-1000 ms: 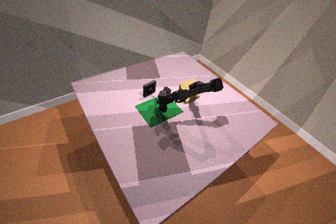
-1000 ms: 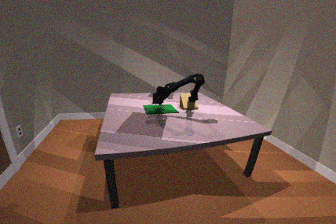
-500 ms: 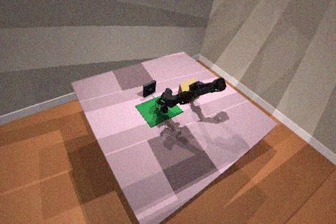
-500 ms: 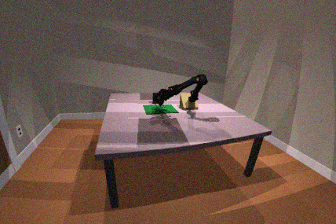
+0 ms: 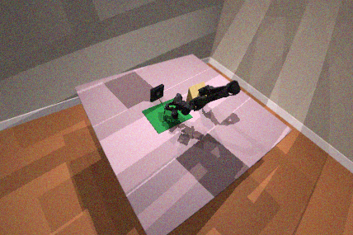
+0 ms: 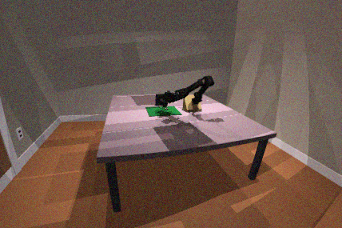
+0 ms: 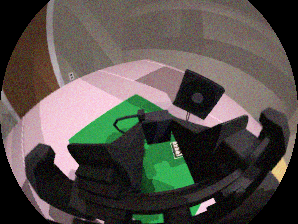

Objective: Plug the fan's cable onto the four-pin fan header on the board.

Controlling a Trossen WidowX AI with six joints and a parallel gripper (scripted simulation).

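My gripper tip is 10 cm above the green board, 1 cm to the right of it and 1 cm past it. Round my gripper tip: four-pin header (9 cm below, 5 cm behind, 3 cm to the right); dark plug (1 cm below); black fan (17 cm to the right, 4 cm behind, 3 cm below).
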